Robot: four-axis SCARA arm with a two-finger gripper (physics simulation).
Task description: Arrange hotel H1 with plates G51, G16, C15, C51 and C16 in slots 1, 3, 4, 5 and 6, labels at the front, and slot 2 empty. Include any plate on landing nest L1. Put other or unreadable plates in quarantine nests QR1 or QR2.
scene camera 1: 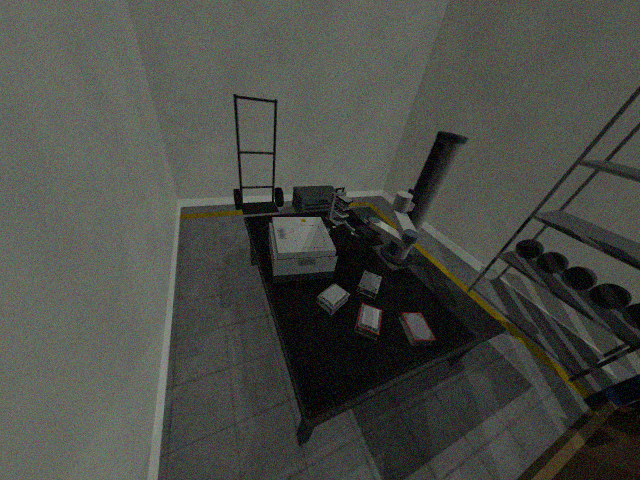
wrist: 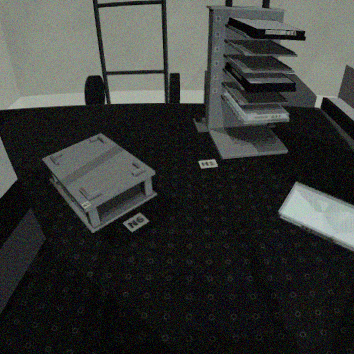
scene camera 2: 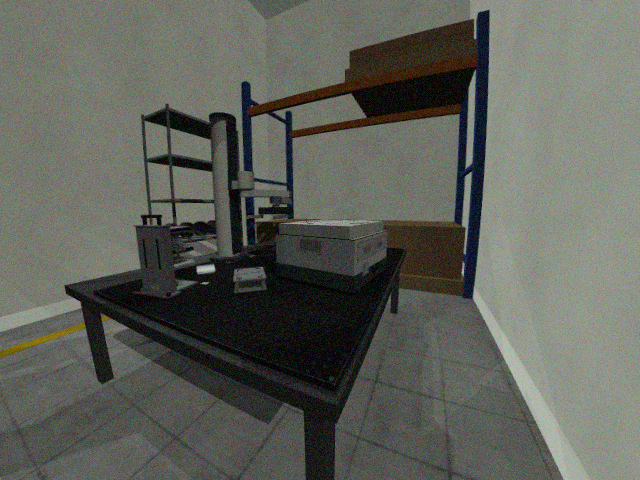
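Seen in the pictures: gripper, fingertip midpoint: point(scene camera 1: 354, 221) point(wrist: 161, 84) point(scene camera 2: 259, 217); arm's base, link origin: point(scene camera 1: 395, 255) point(scene camera 2: 229, 257).
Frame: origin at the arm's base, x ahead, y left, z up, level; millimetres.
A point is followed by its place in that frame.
Hotel H1 point(wrist: 217, 70) {x 320, y -573, z 149 mm} point(scene camera 2: 155, 255) {x 290, y -609, z 160 mm} stands at the back right in the wrist view. Black plate C16 point(wrist: 270, 29) {x 258, y -456, z 251 mm} is in its top slot, 6. A black plate point(wrist: 262, 81) {x 259, y -462, z 168 mm}, label unreadable, is in slot 3. White-edged plate G51 point(wrist: 260, 114) {x 255, y -457, z 111 mm} is in slot 1. Slots 2, 4 and 5 look empty. A pale plate point(wrist: 322, 215) {x 175, y -305, z 26 mm} point(scene camera 2: 205, 269) {x 191, y -333, z 26 mm} lies low at the right, away from the hotel. My gripper point(wrist: 161, 84) {x 390, y -138, z 277 mm} point(scene camera 1: 367, 236) is open and empty above the mat. In scene camera 1, two red-edged nests point(scene camera 1: 378, 321) {x 565, y 492, z 78 mm} point(scene camera 1: 424, 341) {x 344, y 646, z 19 mm} stand near the front; their labels are unreadable.
Nest stand N6 point(wrist: 100, 172) {x 509, y -356, z 63 mm} point(scene camera 2: 249, 279) {x 582, y -438, z 61 mm} is left of the hotel, with a bare top. A large white instrument box point(scene camera 1: 305, 266) {x 820, y 73, z 142 mm} point(scene camera 2: 320, 253) {x 808, y -294, z 151 mm} occupies the table's left side in scene camera 1. Two more stands point(scene camera 1: 332, 298) {x 731, y 289, z 77 mm} point(scene camera 1: 369, 284) {x 448, y 249, z 63 mm} are in front. The arm column point(scene camera 1: 439, 170) {x 49, y 57, z 715 mm} rises at the right.
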